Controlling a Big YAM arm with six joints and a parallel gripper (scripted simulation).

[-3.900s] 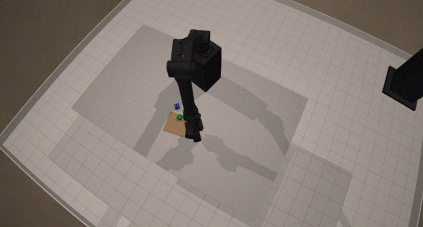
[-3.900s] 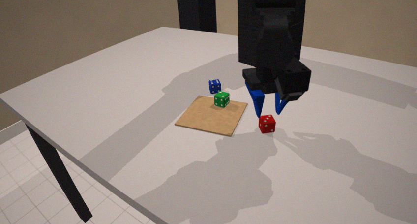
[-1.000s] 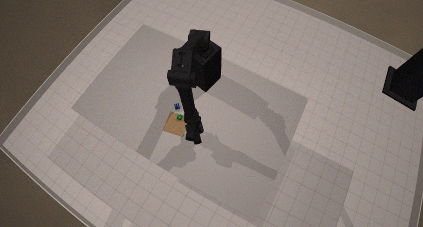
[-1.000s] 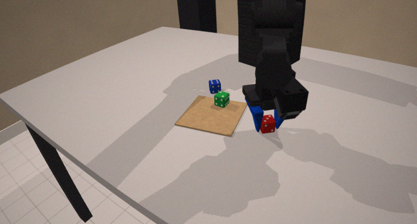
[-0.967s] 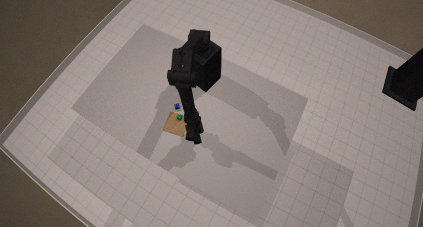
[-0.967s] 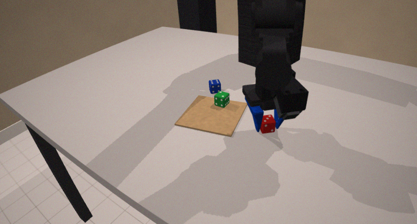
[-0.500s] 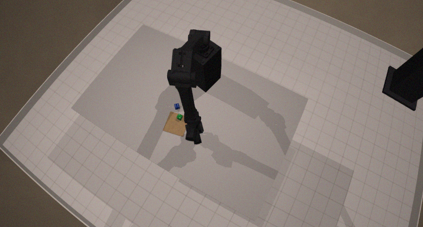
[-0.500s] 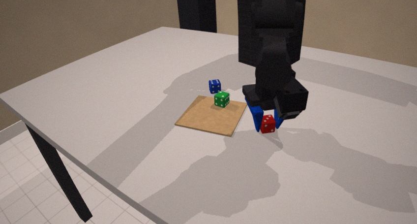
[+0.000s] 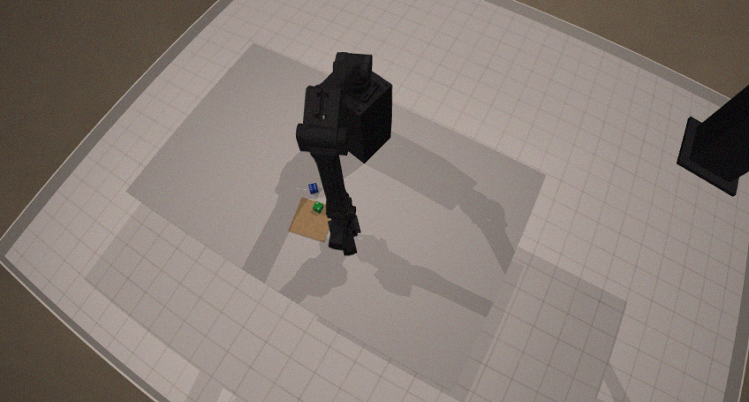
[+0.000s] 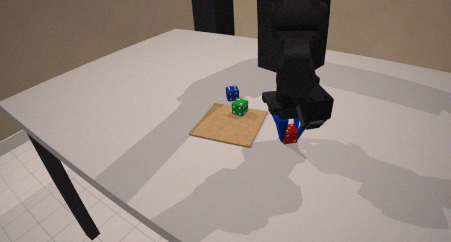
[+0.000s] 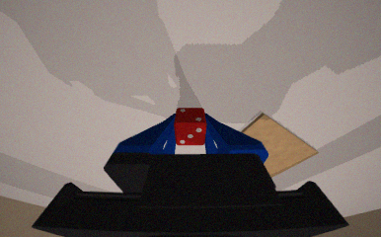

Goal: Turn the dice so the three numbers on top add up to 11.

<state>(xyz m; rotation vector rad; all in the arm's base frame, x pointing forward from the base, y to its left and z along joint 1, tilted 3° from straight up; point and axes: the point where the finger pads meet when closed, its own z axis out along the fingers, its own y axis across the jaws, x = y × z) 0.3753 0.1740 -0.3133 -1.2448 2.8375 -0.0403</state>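
My hand is right at the red die. Also, from my hand: tan mat: 14 cm to the right, 2 cm ahead, 1 cm below; green die: 14 cm to the right, 3 cm behind, 1 cm above; blue die: 21 cm to the right, 8 cm behind.
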